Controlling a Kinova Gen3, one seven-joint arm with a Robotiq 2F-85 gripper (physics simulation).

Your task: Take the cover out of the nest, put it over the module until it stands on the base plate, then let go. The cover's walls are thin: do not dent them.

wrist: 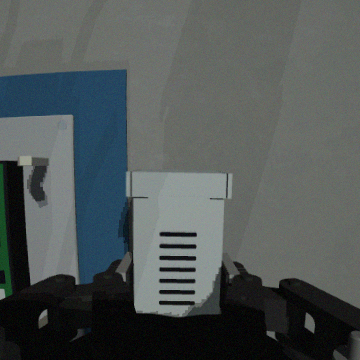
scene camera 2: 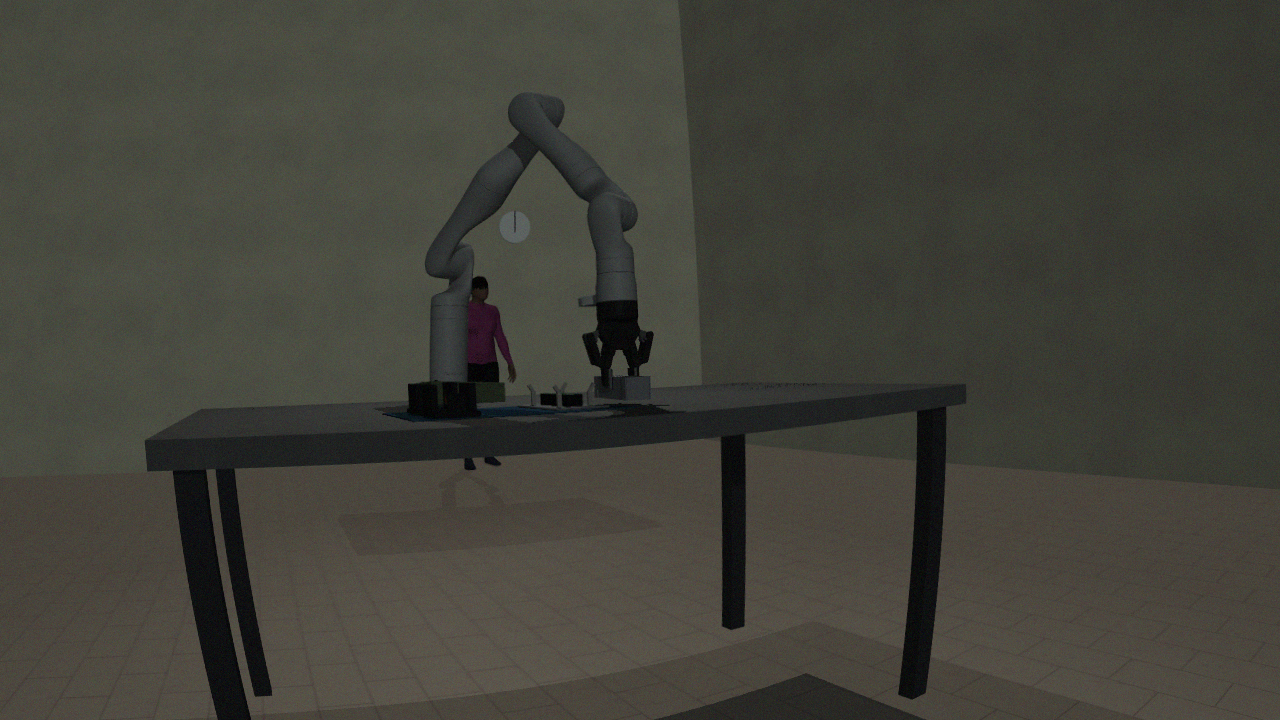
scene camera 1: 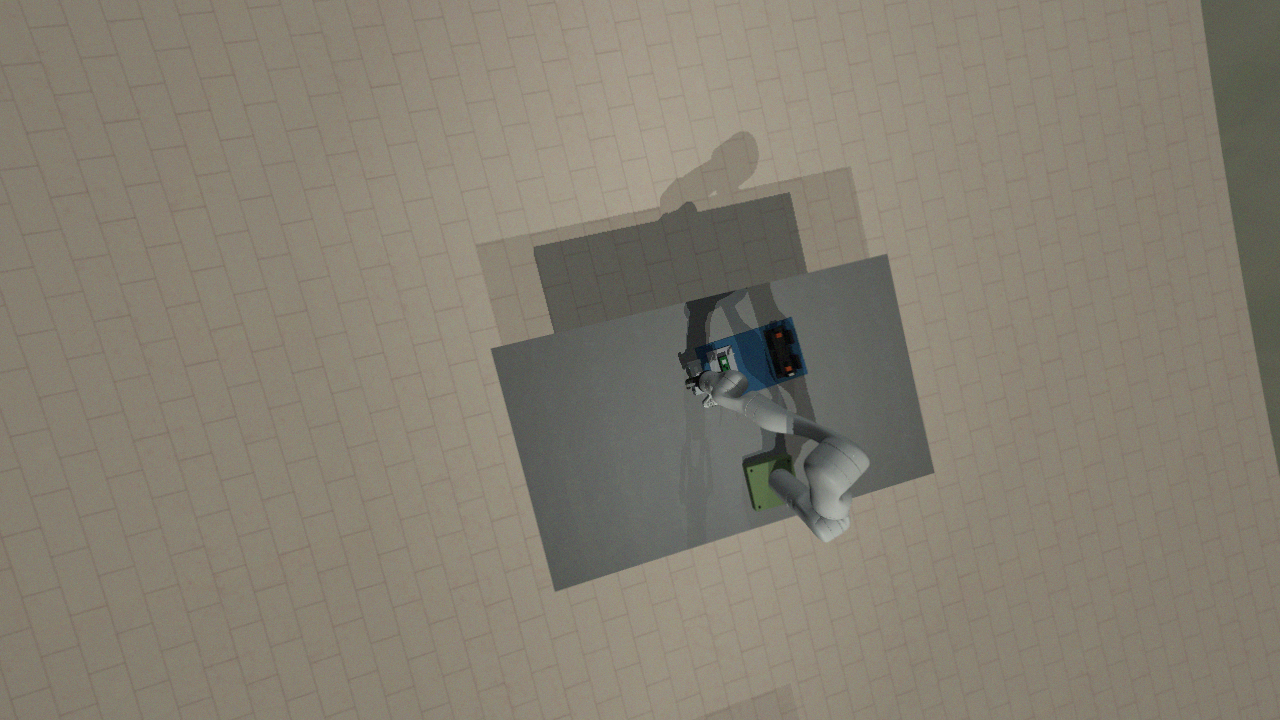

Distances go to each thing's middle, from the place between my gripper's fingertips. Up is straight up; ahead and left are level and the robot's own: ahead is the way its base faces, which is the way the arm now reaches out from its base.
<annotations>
The grey cover (scene camera 2: 625,387) lies right at my hand.
</annotations>
